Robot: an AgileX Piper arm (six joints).
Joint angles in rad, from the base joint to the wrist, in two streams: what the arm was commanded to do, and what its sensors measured. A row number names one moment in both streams.
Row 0, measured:
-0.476 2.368 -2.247 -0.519 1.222 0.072
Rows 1 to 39, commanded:
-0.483 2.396 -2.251 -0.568 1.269 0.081
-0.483 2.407 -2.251 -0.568 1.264 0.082
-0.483 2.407 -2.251 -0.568 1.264 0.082
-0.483 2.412 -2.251 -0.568 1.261 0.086
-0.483 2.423 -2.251 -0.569 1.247 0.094
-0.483 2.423 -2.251 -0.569 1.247 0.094
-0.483 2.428 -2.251 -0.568 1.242 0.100
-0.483 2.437 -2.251 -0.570 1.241 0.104
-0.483 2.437 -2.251 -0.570 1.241 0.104
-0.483 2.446 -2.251 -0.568 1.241 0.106
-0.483 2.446 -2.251 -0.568 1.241 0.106
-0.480 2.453 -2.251 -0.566 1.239 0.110
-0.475 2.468 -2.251 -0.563 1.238 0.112
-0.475 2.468 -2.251 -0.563 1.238 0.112
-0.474 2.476 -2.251 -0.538 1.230 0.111
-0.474 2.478 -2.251 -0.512 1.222 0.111
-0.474 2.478 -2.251 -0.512 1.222 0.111
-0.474 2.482 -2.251 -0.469 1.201 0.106
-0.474 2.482 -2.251 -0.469 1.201 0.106
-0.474 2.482 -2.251 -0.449 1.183 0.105
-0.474 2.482 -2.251 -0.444 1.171 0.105
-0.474 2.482 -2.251 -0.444 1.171 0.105
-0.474 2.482 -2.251 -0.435 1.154 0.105
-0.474 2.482 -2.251 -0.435 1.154 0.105
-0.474 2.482 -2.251 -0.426 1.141 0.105
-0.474 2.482 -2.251 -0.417 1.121 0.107
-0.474 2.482 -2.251 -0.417 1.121 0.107
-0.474 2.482 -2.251 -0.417 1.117 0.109
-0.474 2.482 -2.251 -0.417 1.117 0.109
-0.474 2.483 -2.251 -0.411 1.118 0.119
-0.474 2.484 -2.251 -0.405 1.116 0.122
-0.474 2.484 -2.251 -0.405 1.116 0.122
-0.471 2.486 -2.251 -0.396 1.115 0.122
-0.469 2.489 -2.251 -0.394 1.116 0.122
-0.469 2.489 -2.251 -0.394 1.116 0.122
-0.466 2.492 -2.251 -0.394 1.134 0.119
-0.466 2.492 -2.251 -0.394 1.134 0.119
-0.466 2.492 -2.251 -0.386 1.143 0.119
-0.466 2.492 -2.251 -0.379 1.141 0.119
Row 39, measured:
-0.470 2.487 -2.247 -0.392 1.128 0.117
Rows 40 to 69, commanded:
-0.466 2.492 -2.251 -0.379 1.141 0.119
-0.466 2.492 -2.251 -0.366 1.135 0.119
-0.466 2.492 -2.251 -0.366 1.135 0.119
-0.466 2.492 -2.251 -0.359 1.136 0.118
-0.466 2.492 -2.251 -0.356 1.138 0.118
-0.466 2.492 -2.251 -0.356 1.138 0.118
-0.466 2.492 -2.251 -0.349 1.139 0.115
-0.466 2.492 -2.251 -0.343 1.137 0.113
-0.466 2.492 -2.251 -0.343 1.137 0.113
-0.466 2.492 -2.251 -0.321 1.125 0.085
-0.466 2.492 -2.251 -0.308 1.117 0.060
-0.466 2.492 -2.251 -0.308 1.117 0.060
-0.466 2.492 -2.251 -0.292 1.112 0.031
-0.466 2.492 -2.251 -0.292 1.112 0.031
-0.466 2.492 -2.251 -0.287 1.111 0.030
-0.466 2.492 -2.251 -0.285 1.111 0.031
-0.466 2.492 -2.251 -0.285 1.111 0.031
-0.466 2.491 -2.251 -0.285 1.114 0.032
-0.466 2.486 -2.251 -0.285 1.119 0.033
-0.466 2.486 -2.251 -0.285 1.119 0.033
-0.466 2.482 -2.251 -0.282 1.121 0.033
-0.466 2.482 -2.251 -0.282 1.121 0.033
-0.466 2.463 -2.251 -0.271 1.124 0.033
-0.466 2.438 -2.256 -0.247 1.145 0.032
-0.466 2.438 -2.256 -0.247 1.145 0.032
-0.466 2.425 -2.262 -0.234 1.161 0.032
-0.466 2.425 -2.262 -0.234 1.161 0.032
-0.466 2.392 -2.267 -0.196 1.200 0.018
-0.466 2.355 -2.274 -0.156 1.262 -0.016
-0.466 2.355 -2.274 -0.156 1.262 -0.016
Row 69, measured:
-0.470 2.413 -2.259 -0.206 1.181 0.024
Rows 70 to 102, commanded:
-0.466 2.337 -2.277 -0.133 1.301 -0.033
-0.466 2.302 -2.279 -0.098 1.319 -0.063
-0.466 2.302 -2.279 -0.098 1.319 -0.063
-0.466 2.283 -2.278 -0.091 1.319 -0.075
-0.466 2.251 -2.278 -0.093 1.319 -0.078
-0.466 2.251 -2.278 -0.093 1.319 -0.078
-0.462 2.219 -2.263 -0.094 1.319 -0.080
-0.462 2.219 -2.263 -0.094 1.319 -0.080
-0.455 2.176 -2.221 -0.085 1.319 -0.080
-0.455 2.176 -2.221 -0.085 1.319 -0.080
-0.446 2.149 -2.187 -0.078 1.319 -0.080
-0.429 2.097 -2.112 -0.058 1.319 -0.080
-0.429 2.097 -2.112 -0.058 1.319 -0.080
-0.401 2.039 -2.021 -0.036 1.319 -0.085
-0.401 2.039 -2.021 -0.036 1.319 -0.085
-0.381 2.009 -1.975 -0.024 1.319 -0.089
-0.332 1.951 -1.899 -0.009 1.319 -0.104
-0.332 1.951 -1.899 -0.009 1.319 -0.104
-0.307 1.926 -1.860 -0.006 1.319 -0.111
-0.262 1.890 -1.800 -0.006 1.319 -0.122
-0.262 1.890 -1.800 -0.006 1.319 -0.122
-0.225 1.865 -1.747 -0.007 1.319 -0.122
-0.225 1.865 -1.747 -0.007 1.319 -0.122
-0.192 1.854 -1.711 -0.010 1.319 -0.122
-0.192 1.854 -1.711 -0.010 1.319 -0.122
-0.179 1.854 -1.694 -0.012 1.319 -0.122
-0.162 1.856 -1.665 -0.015 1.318 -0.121
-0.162 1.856 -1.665 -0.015 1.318 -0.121
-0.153 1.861 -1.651 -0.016 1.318 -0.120
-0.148 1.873 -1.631 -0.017 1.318 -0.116
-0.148 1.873 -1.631 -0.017 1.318 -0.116
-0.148 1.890 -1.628 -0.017 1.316 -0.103
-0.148 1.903 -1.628 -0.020 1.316 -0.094
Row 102, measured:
-0.150 1.877 -1.640 0.000 1.223 -0.109
